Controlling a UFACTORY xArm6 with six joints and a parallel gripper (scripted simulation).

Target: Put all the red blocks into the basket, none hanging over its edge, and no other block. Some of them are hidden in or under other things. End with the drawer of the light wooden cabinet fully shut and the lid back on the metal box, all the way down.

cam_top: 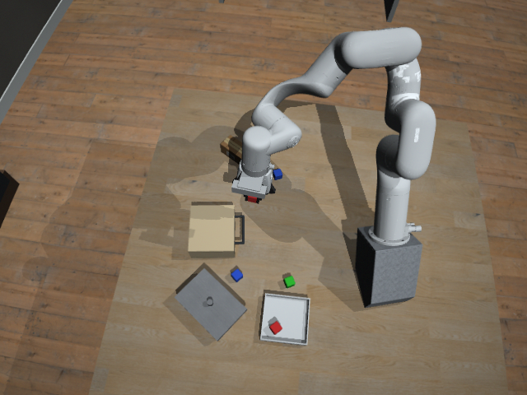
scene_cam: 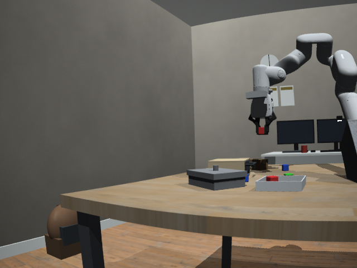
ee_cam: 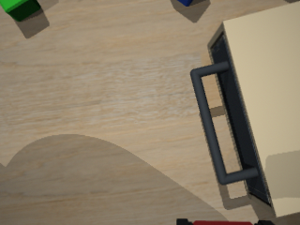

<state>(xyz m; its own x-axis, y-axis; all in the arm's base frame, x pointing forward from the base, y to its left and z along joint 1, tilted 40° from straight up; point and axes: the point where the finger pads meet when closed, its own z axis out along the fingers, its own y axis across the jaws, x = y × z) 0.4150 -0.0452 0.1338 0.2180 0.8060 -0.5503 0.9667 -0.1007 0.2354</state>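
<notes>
Now: hand 350 mm to the right of the white basket, 180 mm above it and 110 mm past it. Also, from my hand: light wooden cabinet (160 mm below, 130 mm ahead, 60 mm to the left); then drawer (160 mm below, 110 mm ahead, 60 mm to the left); then green block (230 mm to the left, 180 mm below, 120 mm behind).
</notes>
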